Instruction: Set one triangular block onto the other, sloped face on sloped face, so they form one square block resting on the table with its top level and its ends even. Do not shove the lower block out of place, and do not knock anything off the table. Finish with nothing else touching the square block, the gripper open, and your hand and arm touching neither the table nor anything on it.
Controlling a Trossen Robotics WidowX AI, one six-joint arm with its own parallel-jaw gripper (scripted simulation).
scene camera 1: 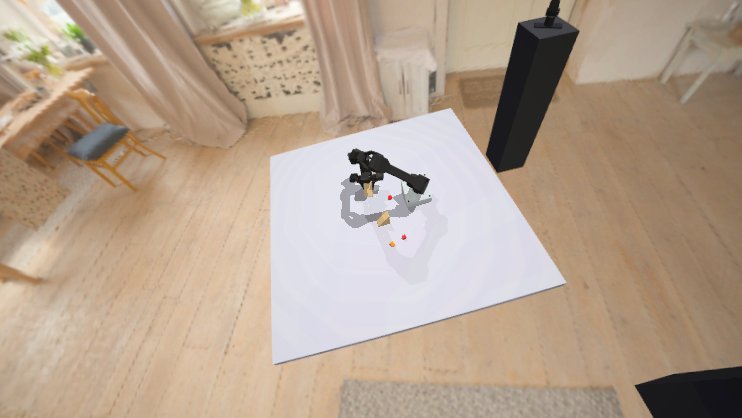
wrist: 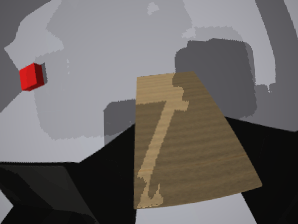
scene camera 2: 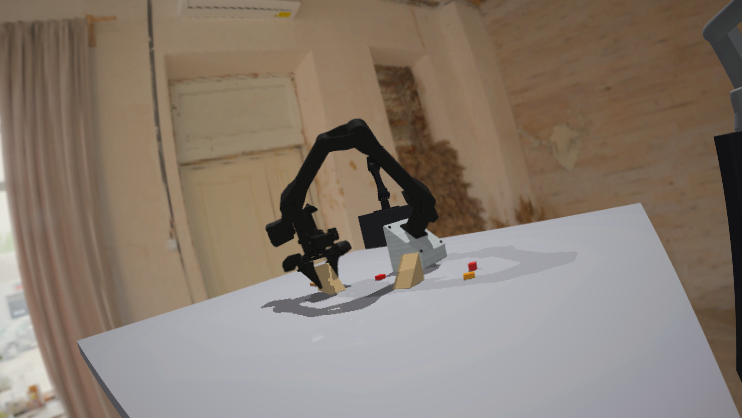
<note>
My gripper [scene camera 2: 329, 286] carries a triangular block [wrist: 185, 151]. Also in view: a triangular block [scene camera 2: 410, 273].
My gripper shows as well in the wrist view [wrist: 173, 124].
</note>
